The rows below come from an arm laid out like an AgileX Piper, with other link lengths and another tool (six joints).
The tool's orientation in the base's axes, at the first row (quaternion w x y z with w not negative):
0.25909 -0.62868 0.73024 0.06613
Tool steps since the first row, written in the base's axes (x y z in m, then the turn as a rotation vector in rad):
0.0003 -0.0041 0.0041 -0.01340 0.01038 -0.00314
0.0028 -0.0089 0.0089 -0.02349 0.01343 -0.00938
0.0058 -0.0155 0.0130 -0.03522 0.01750 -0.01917
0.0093 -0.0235 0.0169 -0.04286 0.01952 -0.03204
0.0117 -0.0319 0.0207 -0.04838 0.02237 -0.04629
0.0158 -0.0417 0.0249 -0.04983 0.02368 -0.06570
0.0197 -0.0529 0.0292 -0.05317 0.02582 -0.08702
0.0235 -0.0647 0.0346 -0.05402 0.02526 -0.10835
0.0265 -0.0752 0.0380 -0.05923 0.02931 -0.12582
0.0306 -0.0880 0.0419 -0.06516 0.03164 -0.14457
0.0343 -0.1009 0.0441 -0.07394 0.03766 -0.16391
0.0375 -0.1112 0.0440 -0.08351 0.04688 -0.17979
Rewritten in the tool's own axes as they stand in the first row. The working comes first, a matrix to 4 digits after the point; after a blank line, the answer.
The tool's axes in the first row as the columns of a matrix, in the base's axes (used below as rounded here):
-0.0753 -0.9525 0.2952
-0.8839 0.2008 0.4224
-0.4615 -0.2292 -0.8570

0.0017 -0.0020 -0.0052 -0.00672 0.01557 0.00312
0.0035 -0.0065 -0.0106 -0.00577 0.02722 0.00678
0.0073 -0.0116 -0.0160 -0.00397 0.04145 0.01342
0.0123 -0.0175 -0.0217 0.00076 0.05209 0.02305
0.0178 -0.0223 -0.0278 0.00523 0.06118 0.03484
0.0242 -0.0291 -0.0343 0.01314 0.06728 0.05160
0.0318 -0.0361 -0.0416 0.02134 0.07577 0.06979
0.0395 -0.0433 -0.0500 0.03174 0.08136 0.08758
0.0469 -0.0491 -0.0565 0.03662 0.09114 0.10272
0.0561 -0.0564 -0.0640 0.04366 0.10155 0.11803
0.0663 -0.0630 -0.0703 0.04792 0.11556 0.13455
0.0752 -0.0681 -0.0736 0.04782 0.13016 0.14923

